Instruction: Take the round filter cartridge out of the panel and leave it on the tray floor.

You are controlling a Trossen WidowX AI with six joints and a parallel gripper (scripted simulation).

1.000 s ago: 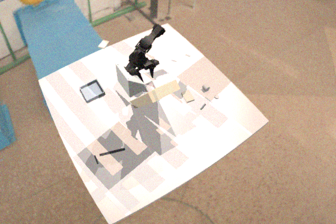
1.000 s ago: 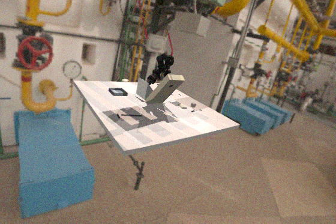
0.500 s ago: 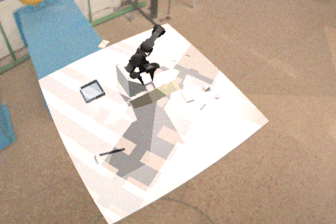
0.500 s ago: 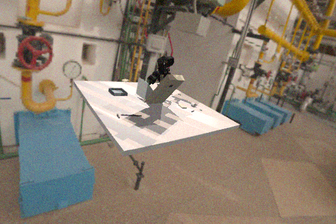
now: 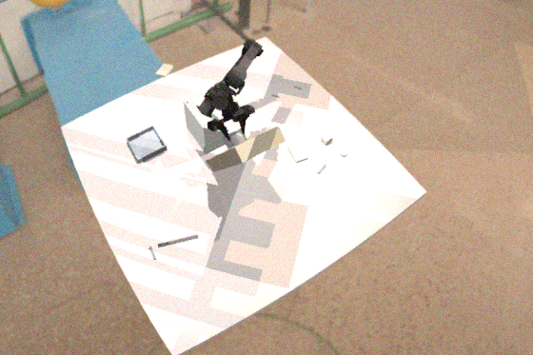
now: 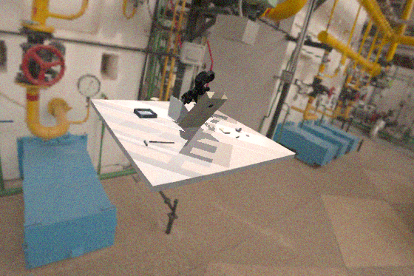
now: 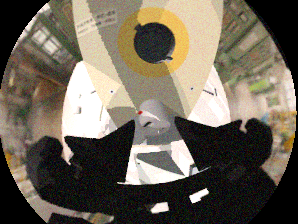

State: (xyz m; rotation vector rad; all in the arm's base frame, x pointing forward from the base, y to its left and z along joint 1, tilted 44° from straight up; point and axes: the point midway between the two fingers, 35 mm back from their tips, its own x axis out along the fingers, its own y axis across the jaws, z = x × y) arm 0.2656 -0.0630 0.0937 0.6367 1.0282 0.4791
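Right now my gripper tip is right at the round filter cartridge. From my gripper tip the other things lie so: dark-framed tray: 320 mm behind, 310 mm to the right, 200 mm below.
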